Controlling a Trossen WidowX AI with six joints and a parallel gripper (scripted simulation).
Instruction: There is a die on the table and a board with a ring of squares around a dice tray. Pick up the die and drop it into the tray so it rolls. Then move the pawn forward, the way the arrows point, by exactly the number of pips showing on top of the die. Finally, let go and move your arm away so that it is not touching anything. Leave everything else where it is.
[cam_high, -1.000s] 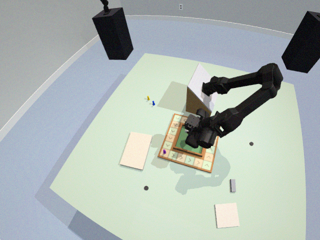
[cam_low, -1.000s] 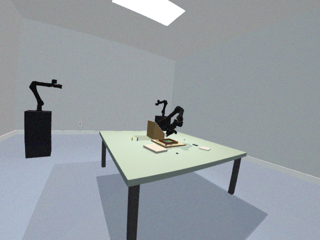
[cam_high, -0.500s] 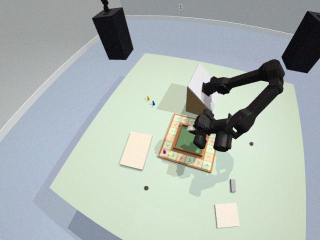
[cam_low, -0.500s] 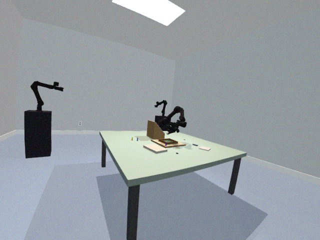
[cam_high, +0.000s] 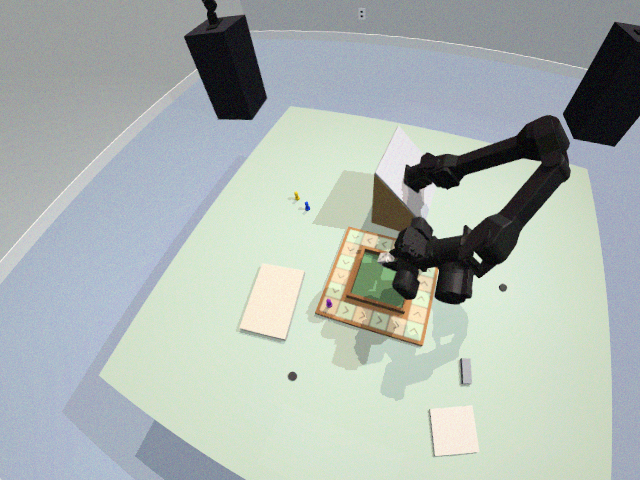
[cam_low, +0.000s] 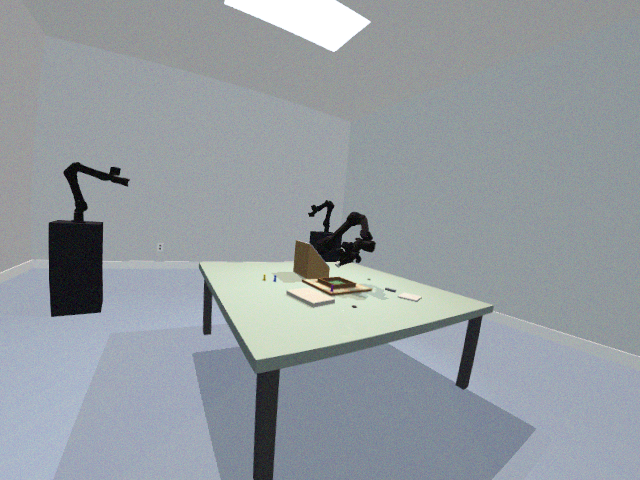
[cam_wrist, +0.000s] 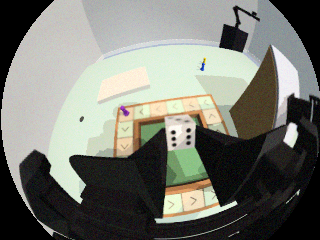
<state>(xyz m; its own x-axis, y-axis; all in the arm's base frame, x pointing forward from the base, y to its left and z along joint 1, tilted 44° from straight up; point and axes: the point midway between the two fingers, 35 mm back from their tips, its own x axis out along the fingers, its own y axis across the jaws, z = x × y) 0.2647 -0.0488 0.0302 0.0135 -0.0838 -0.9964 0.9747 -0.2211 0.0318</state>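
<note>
Now: the white die right at my gripper tip. From my gripper tip the other things lie so: blue pawn 27 cm to the right, 21 cm behind, 11 cm below; grey block 25 cm to the left, 20 cm ahead, 12 cm below; purple pawn 12 cm to the right, 10 cm below, 10 cm ahead.
</note>
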